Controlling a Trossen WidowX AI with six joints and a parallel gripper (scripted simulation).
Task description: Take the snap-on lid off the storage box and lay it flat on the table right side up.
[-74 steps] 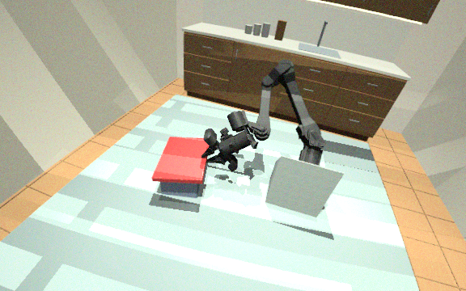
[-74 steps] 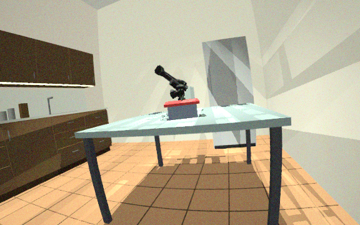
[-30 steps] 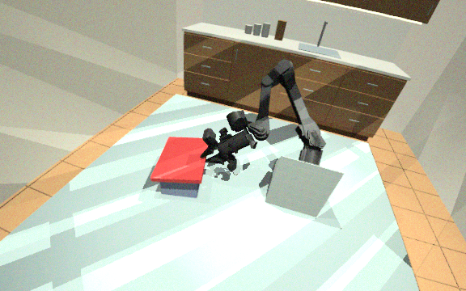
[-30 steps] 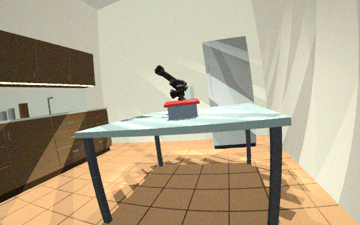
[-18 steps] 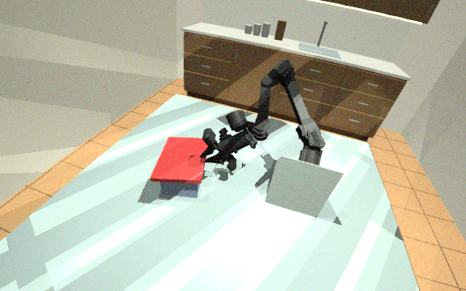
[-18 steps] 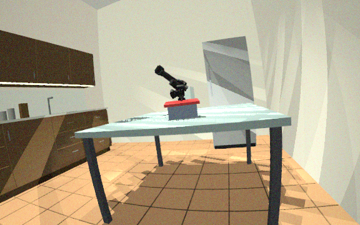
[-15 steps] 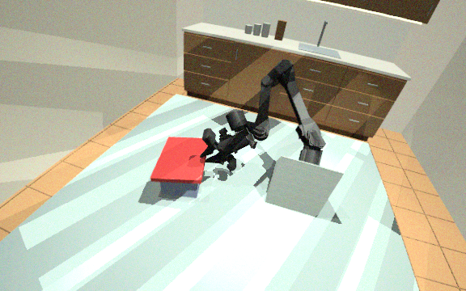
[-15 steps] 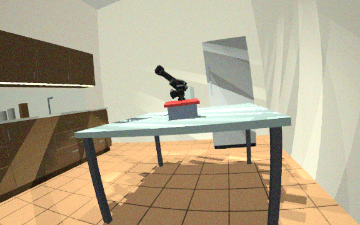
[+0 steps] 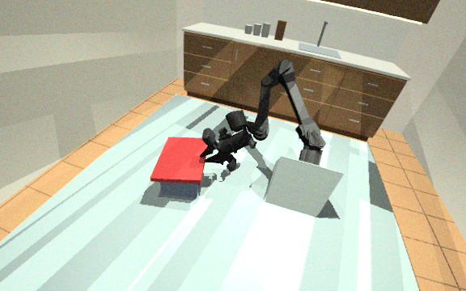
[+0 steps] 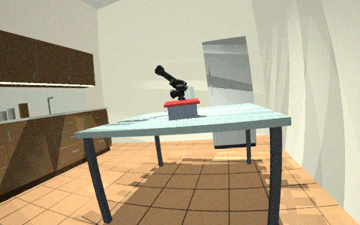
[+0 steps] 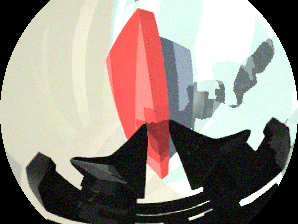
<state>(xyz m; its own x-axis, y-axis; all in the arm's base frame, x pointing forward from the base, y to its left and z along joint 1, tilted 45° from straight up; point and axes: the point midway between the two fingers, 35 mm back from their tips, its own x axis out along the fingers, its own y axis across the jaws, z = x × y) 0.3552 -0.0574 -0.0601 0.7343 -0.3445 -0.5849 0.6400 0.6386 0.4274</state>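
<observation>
Now: gripper tip 8 cm short of the lid and 2 cm to the right of it. From my gripper tip the other things lie so: storage box 7 cm ahead, 6 cm below, 1 cm to the left.
</observation>
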